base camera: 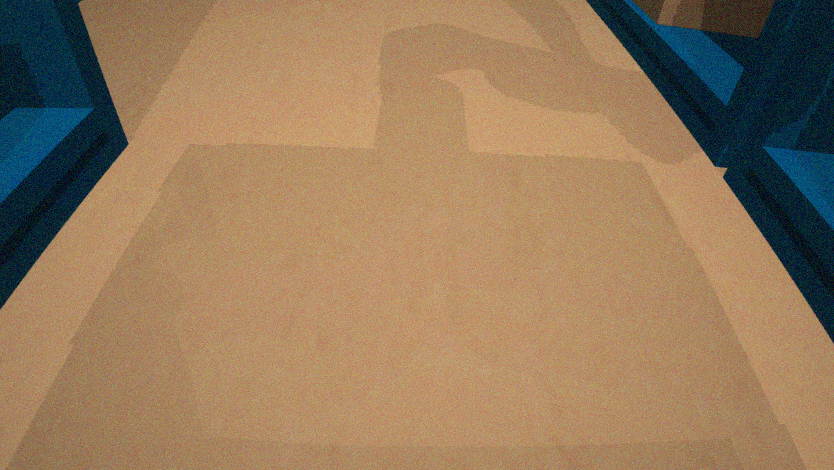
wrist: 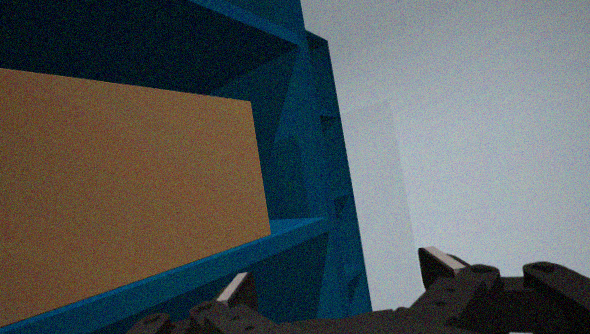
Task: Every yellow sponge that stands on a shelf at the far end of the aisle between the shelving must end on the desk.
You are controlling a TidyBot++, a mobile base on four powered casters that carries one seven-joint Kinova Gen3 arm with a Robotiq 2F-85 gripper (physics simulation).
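Places are measured from the arm's base along level axes (x left, y ahead, z down), in centimetres.
Where they show: gripper, fingertip midpoint: [wrist: 336, 279].
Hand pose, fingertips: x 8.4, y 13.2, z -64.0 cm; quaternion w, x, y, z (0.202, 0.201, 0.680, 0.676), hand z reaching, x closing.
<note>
Each offset is from my fingertips to the top centre of the thing. "*": to the spot under its first point. Level surfaces: height alone.
My gripper [wrist: 336, 279] is open, its two fingers wide apart at the bottom of the wrist view, with no object between them. Behind the fingers stands a blue shelving unit [wrist: 320, 165], seen from below at its right end. No yellow sponge shows in either view, and the desk does not show. In the base camera view, blue shelving stands on the left [base camera: 64, 169] and on the right [base camera: 776, 87] of the aisle. The gripper does not show in the base camera view.
A large brown box {dz -22.4, dx +47.4, dy +7.3 cm} [wrist: 130, 190] stands on a blue shelf board [wrist: 175, 280] left of the gripper. A pale wall [wrist: 490, 140] is at the right. In the base camera view, a brown box {* dz +92.5, dx -67.4, dy +86.5 cm} [base camera: 723, 14] sits in the right shelving, and the arm's shadow lies on the tan floor {dz +103.7 cm} [base camera: 291, 87].
</note>
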